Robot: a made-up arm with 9 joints. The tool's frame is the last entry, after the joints. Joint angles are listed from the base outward. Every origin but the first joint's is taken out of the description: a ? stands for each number. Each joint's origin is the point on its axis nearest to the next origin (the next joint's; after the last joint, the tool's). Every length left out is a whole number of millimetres.
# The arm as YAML. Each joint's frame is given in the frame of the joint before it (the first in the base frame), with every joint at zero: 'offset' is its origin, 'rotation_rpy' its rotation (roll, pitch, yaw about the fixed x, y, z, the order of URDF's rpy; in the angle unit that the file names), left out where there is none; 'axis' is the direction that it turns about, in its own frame. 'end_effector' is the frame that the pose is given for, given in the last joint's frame.
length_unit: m
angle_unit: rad
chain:
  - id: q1
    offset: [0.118, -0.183, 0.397]
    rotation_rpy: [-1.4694, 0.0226, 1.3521]
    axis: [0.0, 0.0, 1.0]
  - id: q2
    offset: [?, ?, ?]
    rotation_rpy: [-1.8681, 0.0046, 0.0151]
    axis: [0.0, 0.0, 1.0]
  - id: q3
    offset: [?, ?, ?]
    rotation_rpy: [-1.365, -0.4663, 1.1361]
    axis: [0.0, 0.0, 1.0]
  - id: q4
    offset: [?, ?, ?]
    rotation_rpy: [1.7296, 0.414, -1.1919]
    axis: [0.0, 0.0, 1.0]
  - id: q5
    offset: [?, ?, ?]
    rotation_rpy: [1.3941, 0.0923, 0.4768]
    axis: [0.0, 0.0, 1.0]
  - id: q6
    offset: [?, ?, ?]
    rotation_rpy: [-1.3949, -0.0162, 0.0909]
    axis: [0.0, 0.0, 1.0]
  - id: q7
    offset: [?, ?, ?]
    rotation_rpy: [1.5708, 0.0, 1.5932]
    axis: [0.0, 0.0, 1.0]
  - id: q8
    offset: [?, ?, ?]
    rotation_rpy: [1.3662, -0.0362, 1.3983]
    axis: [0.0, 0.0, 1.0]
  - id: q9
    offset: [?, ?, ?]
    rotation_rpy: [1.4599, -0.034, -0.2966]
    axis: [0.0, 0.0, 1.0]
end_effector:
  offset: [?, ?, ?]
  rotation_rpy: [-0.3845, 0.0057, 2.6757]
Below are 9 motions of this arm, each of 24 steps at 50 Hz.
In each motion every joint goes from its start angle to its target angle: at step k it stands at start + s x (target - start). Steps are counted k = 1, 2, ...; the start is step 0. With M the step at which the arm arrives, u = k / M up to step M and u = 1 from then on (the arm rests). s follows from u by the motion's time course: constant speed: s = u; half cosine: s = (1 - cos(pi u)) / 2; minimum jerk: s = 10 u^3 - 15 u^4 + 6 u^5.
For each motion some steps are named. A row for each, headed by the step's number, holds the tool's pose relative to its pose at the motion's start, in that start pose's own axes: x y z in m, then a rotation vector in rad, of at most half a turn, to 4 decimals.
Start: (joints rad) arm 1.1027 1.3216 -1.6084 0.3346 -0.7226 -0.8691 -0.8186 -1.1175 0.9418
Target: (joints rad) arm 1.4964 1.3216 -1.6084 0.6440 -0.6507 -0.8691 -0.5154 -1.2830 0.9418
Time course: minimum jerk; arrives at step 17
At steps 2, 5, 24:
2: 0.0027 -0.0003 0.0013 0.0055 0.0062 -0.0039
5: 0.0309 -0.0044 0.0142 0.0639 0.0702 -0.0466
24: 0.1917 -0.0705 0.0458 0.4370 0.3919 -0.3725

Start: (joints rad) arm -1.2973 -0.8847 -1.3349 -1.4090 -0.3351 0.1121 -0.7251 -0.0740 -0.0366
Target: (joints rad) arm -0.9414 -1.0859 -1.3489 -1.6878 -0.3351 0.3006 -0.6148 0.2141 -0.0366
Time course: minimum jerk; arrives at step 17
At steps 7, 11, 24:
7: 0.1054 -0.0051 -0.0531 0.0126 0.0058 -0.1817
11: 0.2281 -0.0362 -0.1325 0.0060 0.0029 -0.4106
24: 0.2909 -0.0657 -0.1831 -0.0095 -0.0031 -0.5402

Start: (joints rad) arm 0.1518 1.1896 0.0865 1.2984 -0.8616 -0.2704 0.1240 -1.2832 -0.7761
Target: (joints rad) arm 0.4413 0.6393 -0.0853 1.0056 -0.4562 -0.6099 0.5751 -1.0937 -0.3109
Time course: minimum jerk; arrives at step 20
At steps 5, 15, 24:
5: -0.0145 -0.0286 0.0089 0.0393 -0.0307 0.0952
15: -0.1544 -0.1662 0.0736 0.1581 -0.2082 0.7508
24: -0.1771 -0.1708 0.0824 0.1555 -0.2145 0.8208

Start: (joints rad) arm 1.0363 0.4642 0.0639 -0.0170 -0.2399 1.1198 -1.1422 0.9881 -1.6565
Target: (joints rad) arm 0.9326 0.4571 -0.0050 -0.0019 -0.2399 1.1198 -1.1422 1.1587 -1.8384
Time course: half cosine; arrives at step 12
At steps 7, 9, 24:
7: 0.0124 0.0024 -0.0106 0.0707 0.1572 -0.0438
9: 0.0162 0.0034 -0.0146 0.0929 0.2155 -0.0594
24: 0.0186 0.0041 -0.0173 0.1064 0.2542 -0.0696

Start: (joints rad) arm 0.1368 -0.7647 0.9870 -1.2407 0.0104 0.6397 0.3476 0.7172 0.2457
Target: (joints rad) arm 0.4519 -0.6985 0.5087 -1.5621 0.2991 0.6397 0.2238 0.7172 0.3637
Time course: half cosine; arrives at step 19
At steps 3, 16, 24:
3: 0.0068 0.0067 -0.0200 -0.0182 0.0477 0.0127
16: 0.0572 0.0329 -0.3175 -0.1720 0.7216 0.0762
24: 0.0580 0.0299 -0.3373 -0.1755 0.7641 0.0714

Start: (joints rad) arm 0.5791 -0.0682 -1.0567 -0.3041 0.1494 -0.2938 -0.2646 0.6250 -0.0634
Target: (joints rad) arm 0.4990 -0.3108 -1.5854 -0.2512 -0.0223 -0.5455 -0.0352 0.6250 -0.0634
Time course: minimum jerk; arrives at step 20
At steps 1, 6, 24:
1: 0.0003 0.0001 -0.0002 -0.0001 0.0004 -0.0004
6: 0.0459 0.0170 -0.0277 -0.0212 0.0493 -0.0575
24: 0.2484 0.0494 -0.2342 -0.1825 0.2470 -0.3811

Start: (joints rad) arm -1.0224 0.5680 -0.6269 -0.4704 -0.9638 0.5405 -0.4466 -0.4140 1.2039
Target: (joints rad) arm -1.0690 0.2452 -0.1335 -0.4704 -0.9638 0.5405 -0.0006 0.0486 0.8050
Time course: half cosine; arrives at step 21
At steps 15, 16, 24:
15: -0.0793 0.1052 0.1344 -0.3275 -0.5928 -0.5480
16: -0.0883 0.1123 0.1425 -0.3335 -0.6404 -0.5841
24: -0.1123 0.1290 0.1614 -0.3380 -0.7589 -0.6714

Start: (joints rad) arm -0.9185 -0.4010 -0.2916 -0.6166 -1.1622 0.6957 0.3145 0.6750 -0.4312
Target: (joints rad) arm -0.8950 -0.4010 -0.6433 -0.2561 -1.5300 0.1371 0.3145 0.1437 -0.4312
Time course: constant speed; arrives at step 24
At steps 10, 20, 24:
10: -0.0534 -0.0094 -0.0025 -0.0444 0.2043 0.1289
20: -0.1006 -0.0416 -0.0040 -0.1101 0.4308 0.3260
24: -0.1150 -0.0598 -0.0047 -0.1452 0.5264 0.4220

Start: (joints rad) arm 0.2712 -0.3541 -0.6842 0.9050 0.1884 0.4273 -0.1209 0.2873 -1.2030
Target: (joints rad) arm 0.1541 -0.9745 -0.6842 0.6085 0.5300 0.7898 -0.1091 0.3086 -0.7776
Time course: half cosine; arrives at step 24
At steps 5, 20, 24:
5: -0.0101 -0.0111 0.0020 -0.0035 -0.0770 0.0326
20: -0.0842 -0.1119 -0.0239 -0.1394 -0.7124 0.2541
24: -0.0890 -0.1205 -0.0289 -0.1601 -0.7638 0.2679

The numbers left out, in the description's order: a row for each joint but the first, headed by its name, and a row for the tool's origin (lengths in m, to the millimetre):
q2: -0.015 -0.012 0.0
q3: -0.027 0.113 0.0
q4: 0.035 0.34 0.0
q5: -0.053 -0.063 0.0
q6: 0.014 0.075 0.0
q7: -0.055 0.003 0.0
q8: -0.284 -0.199 0.0
q9: 0.085 -0.02 0.0
tool: -0.015 0.004 0.0

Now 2 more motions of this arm.
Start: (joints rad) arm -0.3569 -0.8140 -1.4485 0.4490 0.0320 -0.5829 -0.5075 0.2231 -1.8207
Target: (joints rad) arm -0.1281 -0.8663 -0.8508 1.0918 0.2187 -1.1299 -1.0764 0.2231 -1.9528
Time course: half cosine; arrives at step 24
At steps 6, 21, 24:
6: -0.0036 -0.0242 -0.0263 0.0249 -0.0450 0.0190
21: -0.0023 -0.0992 -0.1975 0.2195 -0.3063 0.0661
24: -0.0011 -0.1001 -0.2063 0.2311 -0.3197 0.0664

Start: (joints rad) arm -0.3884 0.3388 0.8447 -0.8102 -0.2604 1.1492 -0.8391 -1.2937 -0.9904
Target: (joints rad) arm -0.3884 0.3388 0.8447 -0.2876 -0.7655 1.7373 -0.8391 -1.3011 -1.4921
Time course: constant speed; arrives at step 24
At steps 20, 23, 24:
20: 0.1704 0.1628 0.1931 -0.4212 0.8370 -0.8543
23: 0.2106 0.1784 0.2052 -0.4968 0.9563 -0.9729
24: 0.2245 0.1828 0.2082 -0.5228 0.9959 -1.0115

